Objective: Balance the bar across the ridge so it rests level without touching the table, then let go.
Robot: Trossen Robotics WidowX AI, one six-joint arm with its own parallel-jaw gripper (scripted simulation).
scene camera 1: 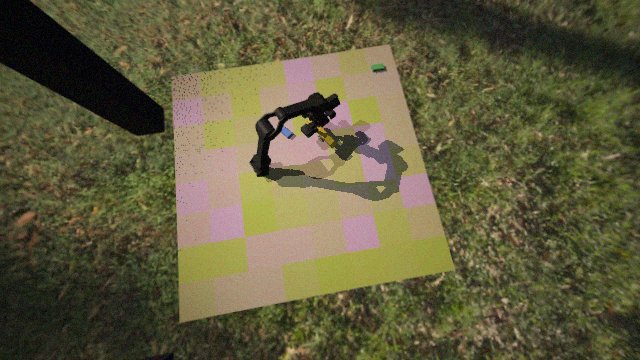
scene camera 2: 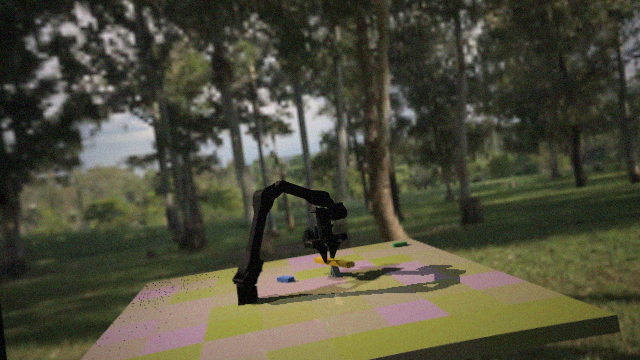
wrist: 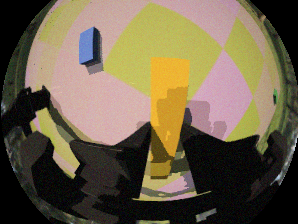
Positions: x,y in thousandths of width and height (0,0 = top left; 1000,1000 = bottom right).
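Observation:
Scene camera 2 shows me my gripper (scene camera 2: 515,726), and the wrist view has my gripper (wrist: 555,560) too. What my gripper holds is a yellow bar (wrist: 569,346).

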